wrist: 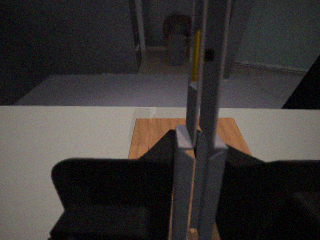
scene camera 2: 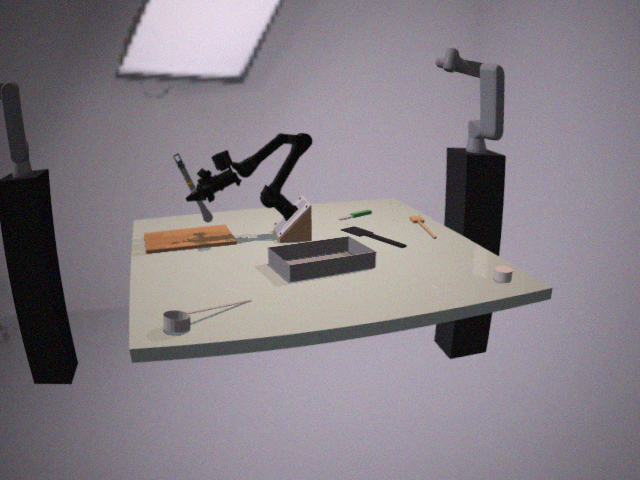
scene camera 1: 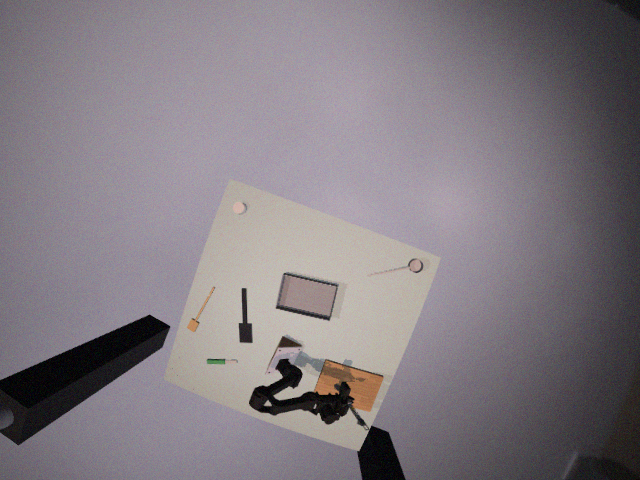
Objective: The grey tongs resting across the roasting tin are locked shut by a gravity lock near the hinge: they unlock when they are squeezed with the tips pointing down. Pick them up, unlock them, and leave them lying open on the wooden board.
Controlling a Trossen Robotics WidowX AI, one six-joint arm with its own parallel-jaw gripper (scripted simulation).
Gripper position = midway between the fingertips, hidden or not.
I see my gripper [scene camera 2: 186, 199] and a wooden board [scene camera 1: 364, 385].
My gripper is seen too in the wrist view [wrist: 183, 135].
